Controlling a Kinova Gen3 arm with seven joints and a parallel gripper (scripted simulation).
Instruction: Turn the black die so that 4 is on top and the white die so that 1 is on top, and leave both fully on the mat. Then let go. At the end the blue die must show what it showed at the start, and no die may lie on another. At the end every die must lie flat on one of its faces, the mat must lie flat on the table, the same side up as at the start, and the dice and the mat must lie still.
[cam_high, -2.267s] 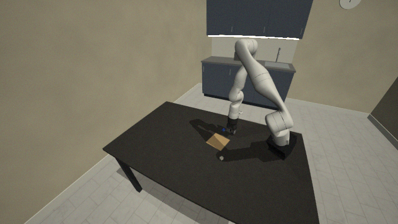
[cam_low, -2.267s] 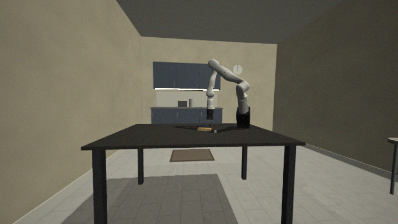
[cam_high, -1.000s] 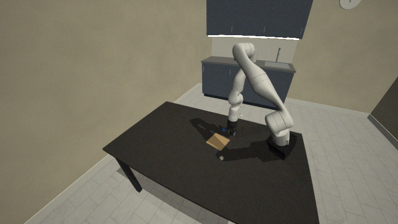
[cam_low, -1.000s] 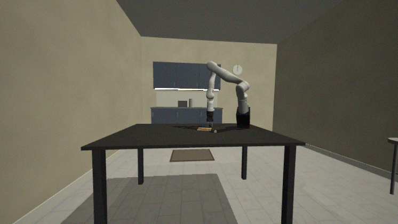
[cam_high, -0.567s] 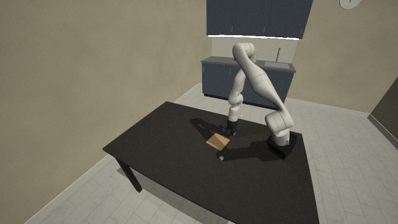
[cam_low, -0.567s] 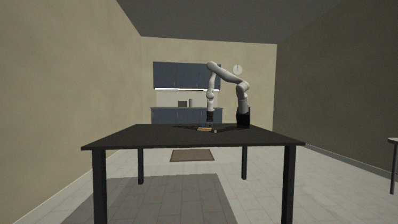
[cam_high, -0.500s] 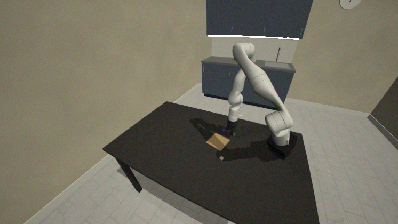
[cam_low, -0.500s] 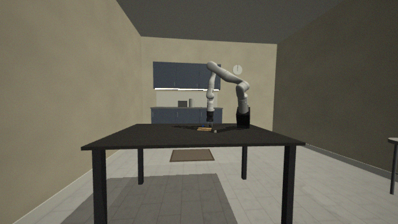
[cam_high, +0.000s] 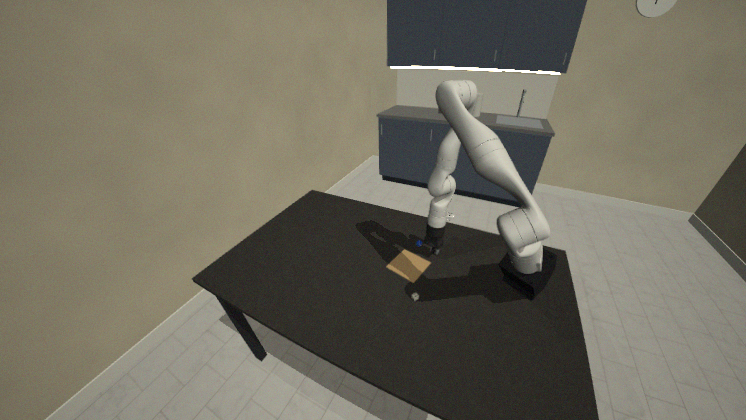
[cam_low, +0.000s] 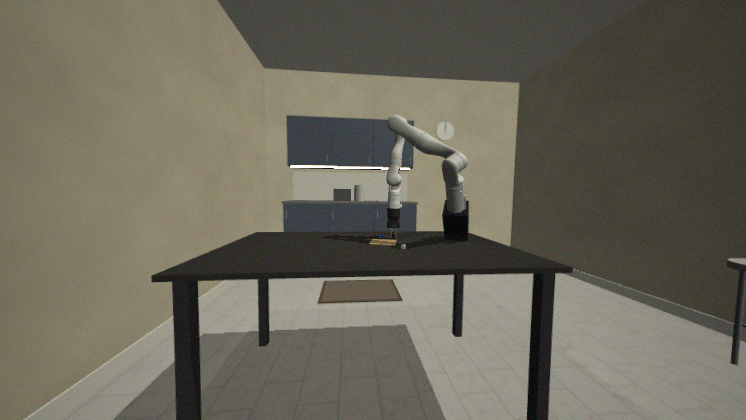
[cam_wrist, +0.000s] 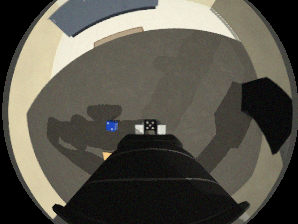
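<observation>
Right now the blue die is 8 cm ahead of my hand, 1 cm to the right of it and 1 cm below it. The rest, counted from my hand: white die 27 cm to the left, 4 cm behind, 1 cm below; tan mat 13 cm to the left, 6 cm ahead, 2 cm below; black die 1 cm below.
</observation>
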